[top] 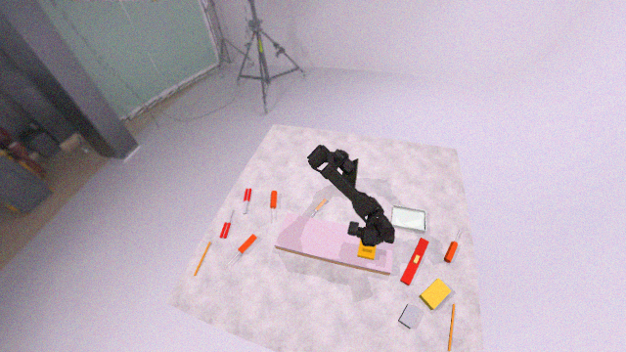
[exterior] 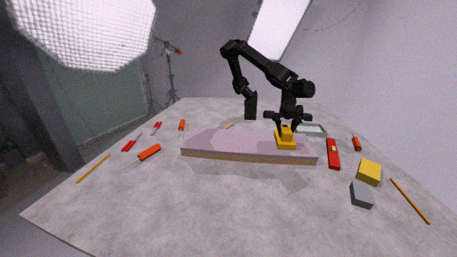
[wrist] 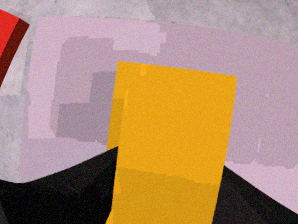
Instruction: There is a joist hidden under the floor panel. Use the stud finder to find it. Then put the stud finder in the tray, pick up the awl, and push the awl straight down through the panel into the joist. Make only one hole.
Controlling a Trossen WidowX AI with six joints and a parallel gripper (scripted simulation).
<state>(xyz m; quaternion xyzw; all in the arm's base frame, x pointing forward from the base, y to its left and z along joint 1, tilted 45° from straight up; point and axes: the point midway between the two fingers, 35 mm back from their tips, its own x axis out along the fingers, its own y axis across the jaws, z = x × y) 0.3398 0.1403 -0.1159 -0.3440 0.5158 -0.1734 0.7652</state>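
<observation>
The white tray lies 22 cm behind my gripper tip, 16 cm to the left of it and 5 cm below it. From my gripper tip the other things lie so: grey block 23 cm to the left, 22 cm ahead, 5 cm below; stud finder 2 cm behind, 2 cm above; red level 22 cm to the left, 5 cm below, 2 cm behind.
</observation>
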